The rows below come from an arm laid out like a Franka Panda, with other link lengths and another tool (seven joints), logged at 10 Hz.
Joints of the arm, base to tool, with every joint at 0 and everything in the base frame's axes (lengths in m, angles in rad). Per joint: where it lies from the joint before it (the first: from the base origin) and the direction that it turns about. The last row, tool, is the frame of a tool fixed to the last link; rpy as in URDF.
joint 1: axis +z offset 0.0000 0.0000 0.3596
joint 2: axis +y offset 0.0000 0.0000 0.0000
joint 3: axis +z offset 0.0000 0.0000 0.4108
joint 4: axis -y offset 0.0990 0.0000 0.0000
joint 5: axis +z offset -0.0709 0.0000 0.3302
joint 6: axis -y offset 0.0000 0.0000 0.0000
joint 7: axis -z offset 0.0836 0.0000 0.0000
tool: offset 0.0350 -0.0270 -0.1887 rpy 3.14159 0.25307 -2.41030
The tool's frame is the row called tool.
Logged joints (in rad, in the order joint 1, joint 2, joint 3, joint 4, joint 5, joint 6, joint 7), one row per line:
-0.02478 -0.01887 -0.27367 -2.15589 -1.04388 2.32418 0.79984
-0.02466 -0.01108 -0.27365 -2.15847 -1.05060 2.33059 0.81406
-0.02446 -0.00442 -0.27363 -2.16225 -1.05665 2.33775 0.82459
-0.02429 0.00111 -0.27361 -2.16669 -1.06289 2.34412 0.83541
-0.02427 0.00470 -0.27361 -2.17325 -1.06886 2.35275 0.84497
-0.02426 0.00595 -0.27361 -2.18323 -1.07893 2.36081 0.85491
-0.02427 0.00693 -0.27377 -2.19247 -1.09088 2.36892 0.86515
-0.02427 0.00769 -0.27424 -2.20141 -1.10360 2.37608 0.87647
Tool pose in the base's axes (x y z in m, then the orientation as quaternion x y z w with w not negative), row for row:
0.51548 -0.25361 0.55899 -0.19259 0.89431 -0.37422 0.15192
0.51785 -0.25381 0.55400 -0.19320 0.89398 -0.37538 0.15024
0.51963 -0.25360 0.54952 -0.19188 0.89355 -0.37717 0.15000
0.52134 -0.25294 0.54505 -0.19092 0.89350 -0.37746 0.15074
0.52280 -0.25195 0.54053 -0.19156 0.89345 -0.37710 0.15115
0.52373 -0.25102 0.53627 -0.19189 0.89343 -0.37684 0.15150
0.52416 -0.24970 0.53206 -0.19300 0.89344 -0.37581 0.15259
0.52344 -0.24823 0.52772 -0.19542 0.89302 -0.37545 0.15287
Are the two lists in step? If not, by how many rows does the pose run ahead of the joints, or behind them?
The pose runs 2 rows behind the joints: the pose in row i belongs to the joints in row i - 2.
